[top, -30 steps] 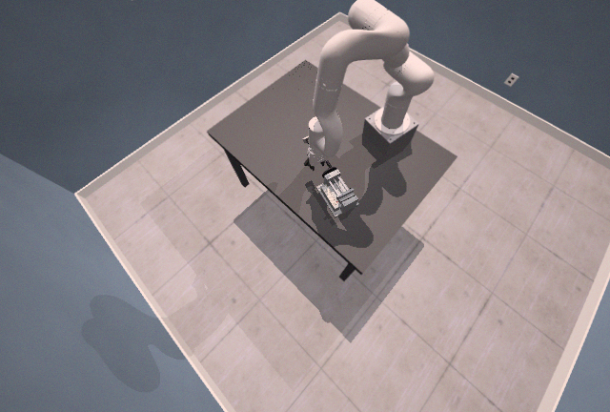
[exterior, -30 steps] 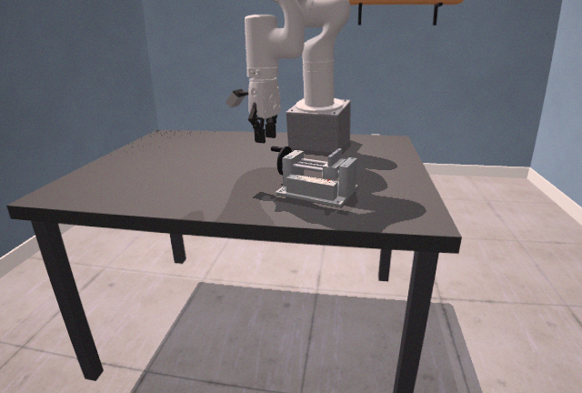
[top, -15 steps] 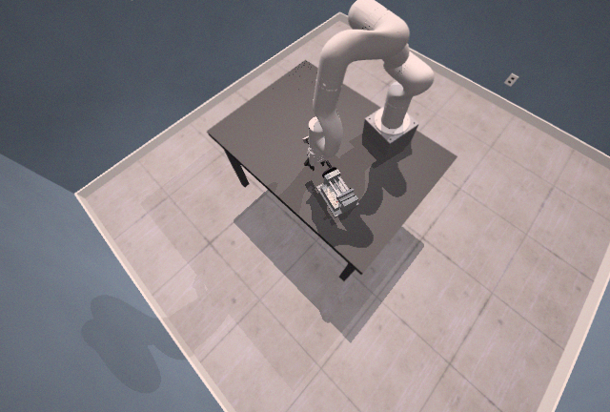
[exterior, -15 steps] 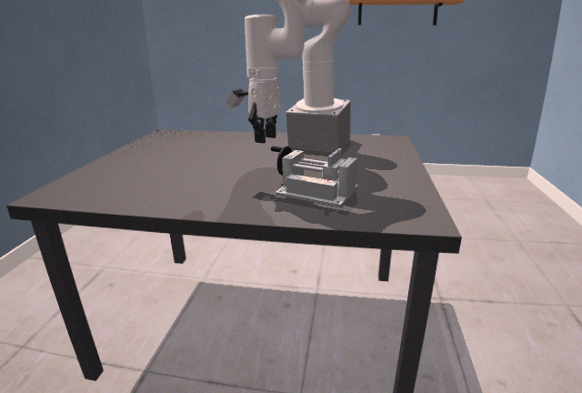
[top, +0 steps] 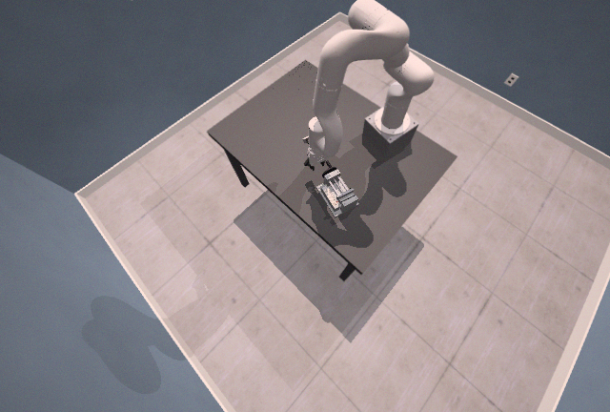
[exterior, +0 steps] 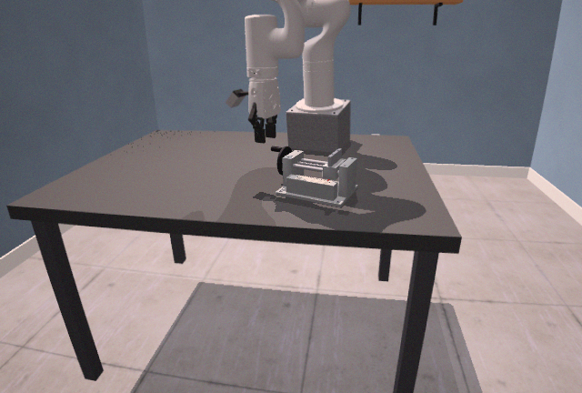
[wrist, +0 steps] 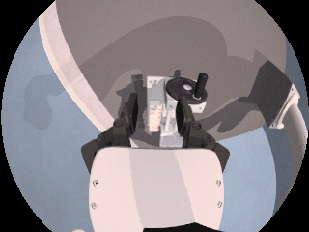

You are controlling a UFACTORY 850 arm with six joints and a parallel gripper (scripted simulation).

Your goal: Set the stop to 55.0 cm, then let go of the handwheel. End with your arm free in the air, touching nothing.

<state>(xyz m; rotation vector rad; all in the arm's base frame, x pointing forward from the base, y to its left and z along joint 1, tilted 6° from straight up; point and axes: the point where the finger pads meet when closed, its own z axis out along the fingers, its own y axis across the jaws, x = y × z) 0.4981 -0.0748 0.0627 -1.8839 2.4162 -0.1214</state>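
My gripper is now 7 cm past the dark handle, 2 cm to the right of it and 7 cm above it. Also, from my hand: black handwheel 7 cm behind, 3 cm to the left, 7 cm below; then grey stop fixture 19 cm to the left, 8 cm below.
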